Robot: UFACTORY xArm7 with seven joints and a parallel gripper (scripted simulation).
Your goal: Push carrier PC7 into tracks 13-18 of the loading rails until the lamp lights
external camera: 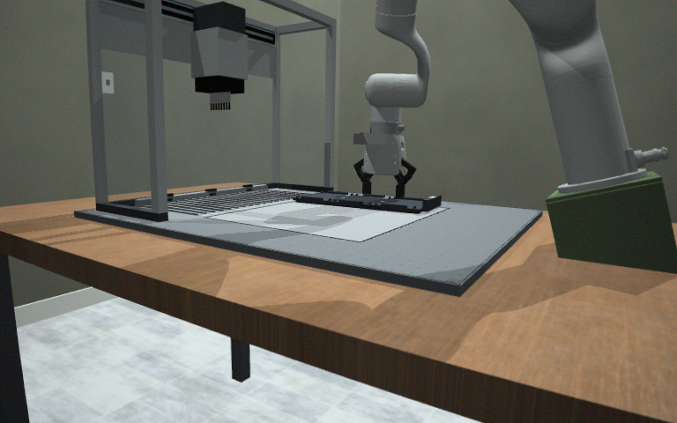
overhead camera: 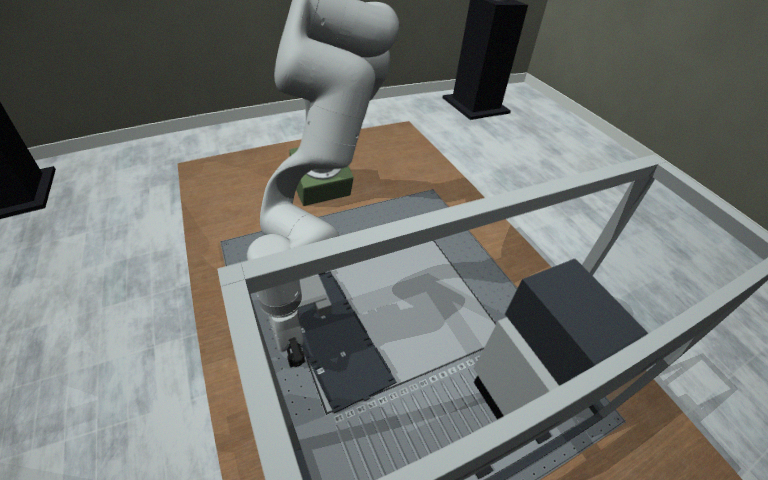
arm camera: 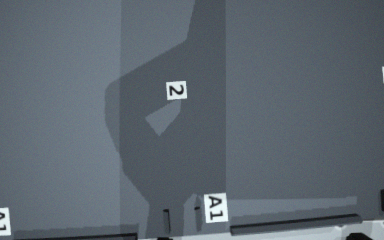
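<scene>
Now: hand 90 mm to the right of the carrier PC7 and 10 mm short of it.
</scene>
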